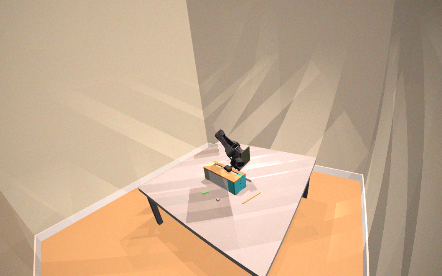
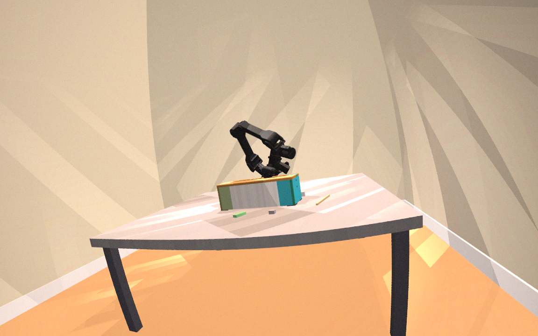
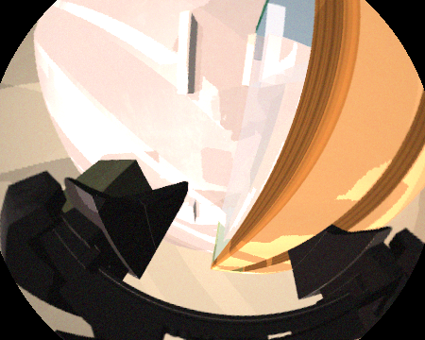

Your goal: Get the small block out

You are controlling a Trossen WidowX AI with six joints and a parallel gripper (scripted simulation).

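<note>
Right now the box is 4 cm to the right of my gripper tip, 4 cm ahead of it and 2 cm below it. Round my gripper tip: small grey cube 27 cm ahead, 9 cm to the left, 8 cm below; then orange stick 28 cm to the left, 10 cm ahead, 8 cm below; then small orange block 5 cm ahead, 2 cm to the right.
</note>
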